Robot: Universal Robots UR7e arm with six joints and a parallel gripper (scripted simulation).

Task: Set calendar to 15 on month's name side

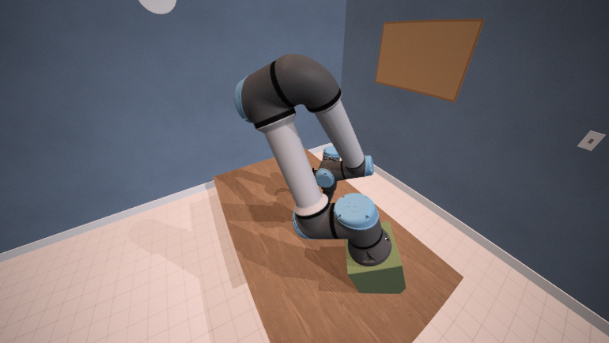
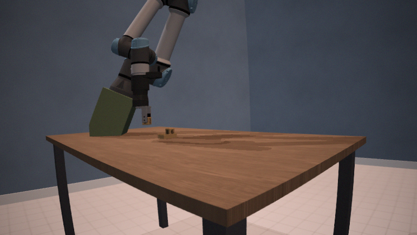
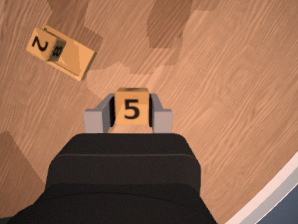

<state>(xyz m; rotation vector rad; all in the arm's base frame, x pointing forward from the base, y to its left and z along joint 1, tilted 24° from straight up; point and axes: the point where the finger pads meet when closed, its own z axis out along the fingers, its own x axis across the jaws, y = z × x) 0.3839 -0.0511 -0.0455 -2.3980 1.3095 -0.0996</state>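
The wooden tray lies 10 mm behind my hand, 110 mm to the left of it and 80 mm below it. From my hand the other things lie so: wooden cube: 10 mm below.
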